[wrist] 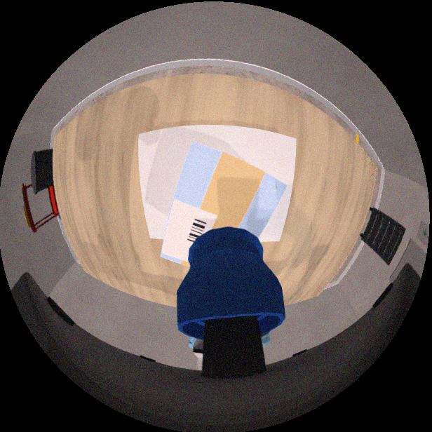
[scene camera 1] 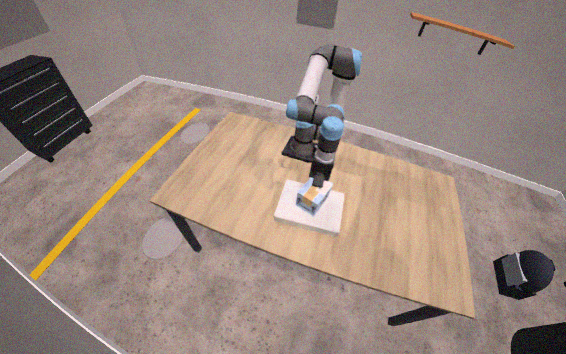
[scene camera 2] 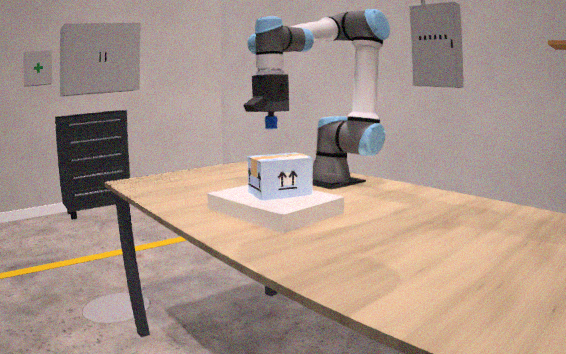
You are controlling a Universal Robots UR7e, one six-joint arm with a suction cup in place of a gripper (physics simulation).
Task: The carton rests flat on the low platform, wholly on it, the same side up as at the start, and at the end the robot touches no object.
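Places are measured from the arm's base along level axes (x ahead, y left, z up), in centimetres.
Pixels of known places: end effector, tool point: (scene camera 2: 271, 128); arm's base, origin of the base link: (scene camera 1: 301, 149) (scene camera 2: 330, 177).
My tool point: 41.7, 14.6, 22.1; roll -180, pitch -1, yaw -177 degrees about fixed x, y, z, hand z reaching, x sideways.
Observation:
For each thing: its middle in the pictures, then the offset to it from my tool point, as dx, dy, dz. Level surfaces: height alone.
- light-blue carton, body centre: (scene camera 2: 279, 175) (scene camera 1: 314, 194) -2.6, +0.3, -13.6
- low white platform, body centre: (scene camera 2: 273, 203) (scene camera 1: 310, 206) -0.2, +0.2, -21.3
- wooden table, its level: dz -23.7
The light-blue carton (scene camera 1: 306, 199) (scene camera 2: 286, 177) (wrist: 200, 170), with tan tape and a barcode label on top, sits upright and level on the low white platform (scene camera 1: 327, 220) (scene camera 2: 245, 208) (wrist: 280, 147). Its side arrows point up in the scene camera 2 view. It is turned at an angle to the platform and lies toward the arm-side edge; its rear base edge is hidden. My blue suction cup (scene camera 2: 271, 125) (wrist: 226, 242) is open, holds nothing, and hangs above the carton with a visible gap. The black tool body hides the cup in the scene camera 1 view.
The platform stands on a wooden table (scene camera 1: 400, 225) (scene camera 2: 425, 250) (wrist: 95, 200). The arm's base (scene camera 1: 300, 150) (scene camera 2: 331, 171) stands behind the platform. A dark drawer cabinet (scene camera 1: 42, 105) (scene camera 2: 92, 160) (wrist: 384, 235) stands on the floor beyond the table.

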